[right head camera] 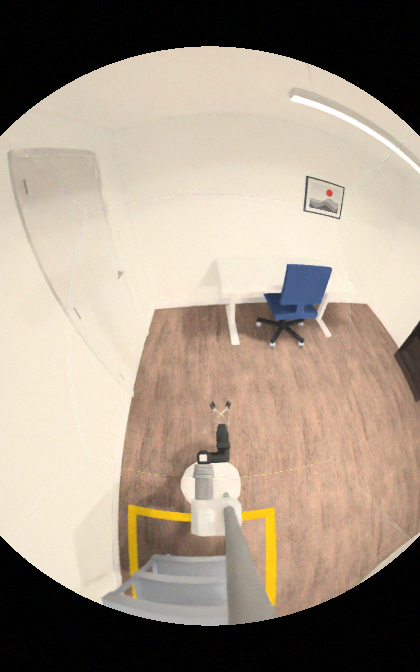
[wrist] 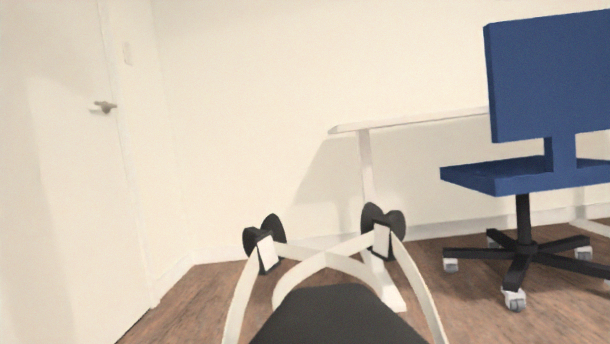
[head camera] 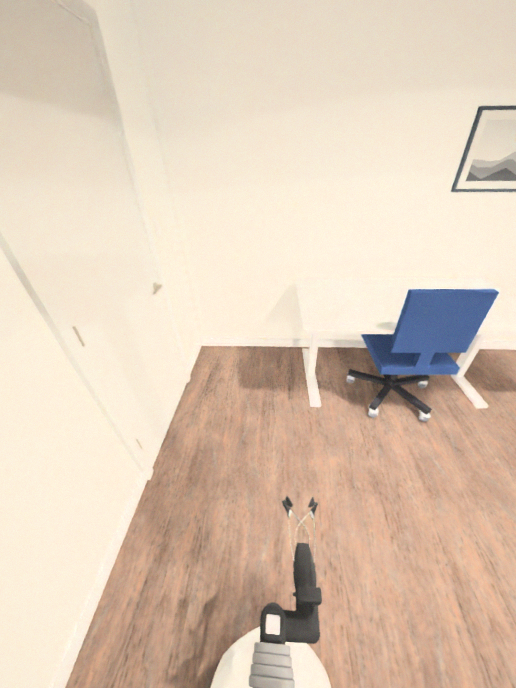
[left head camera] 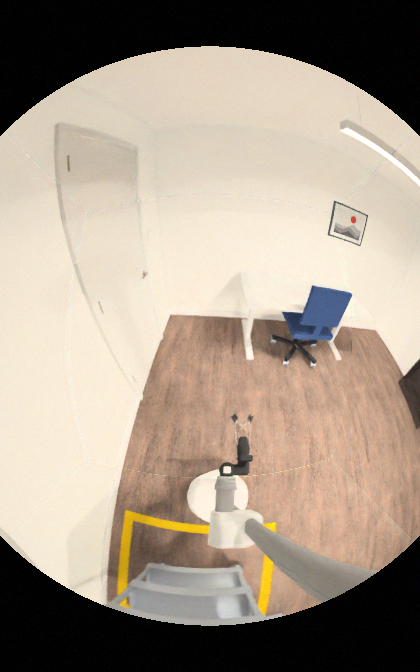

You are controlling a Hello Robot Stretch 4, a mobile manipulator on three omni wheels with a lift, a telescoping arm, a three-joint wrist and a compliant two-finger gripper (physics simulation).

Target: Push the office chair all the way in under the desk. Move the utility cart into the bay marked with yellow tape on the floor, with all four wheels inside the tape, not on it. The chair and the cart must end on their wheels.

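Frame: origin at the robot's base, x back, y right, z up, level; millimetres.
Seen in the pictures: gripper, between the fingertips: (wrist: 322, 226) (head camera: 299, 496).
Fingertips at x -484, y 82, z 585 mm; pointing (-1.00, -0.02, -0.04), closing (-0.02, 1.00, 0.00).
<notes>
A point is followed by its place in that frame.
The blue office chair (head camera: 444, 322) {x -1333, y 904, z 774 mm} (left head camera: 326, 307) (right head camera: 306, 285) (wrist: 550, 80) {x -1331, y 858, z 747 mm} stands upright on its wheels at the white desk (head camera: 344, 305) {x -1672, y 444, z 694 mm} (left head camera: 265, 290) (right head camera: 240, 275) (wrist: 365, 155) {x -1698, y 279, z 552 mm}. Its seat front reaches in at the desk's front edge; its backrest is outside. My gripper (head camera: 300, 504) {x -484, y 82, z 585 mm} (left head camera: 242, 418) (right head camera: 221, 405) (wrist: 322, 226) {x -484, y 82, z 585 mm} is open and empty, well short of the chair and to its left. The grey utility cart (left head camera: 190, 585) (right head camera: 180, 579) shows in part at the bottom of both side head views, within or over the yellow tape bay (left head camera: 123, 560) (right head camera: 270, 550). Its wheels are hidden.
A door (head camera: 72, 222) {x -1071, y -784, z 1364 mm} (left head camera: 100, 200) (right head camera: 65, 210) (wrist: 65, 150) {x -1284, y -785, z 727 mm} is in the left wall. A dark cabinet (left head camera: 413, 392) (right head camera: 411, 362) stands at the right. My base is at the tape's front edge, with the cart close behind it.
</notes>
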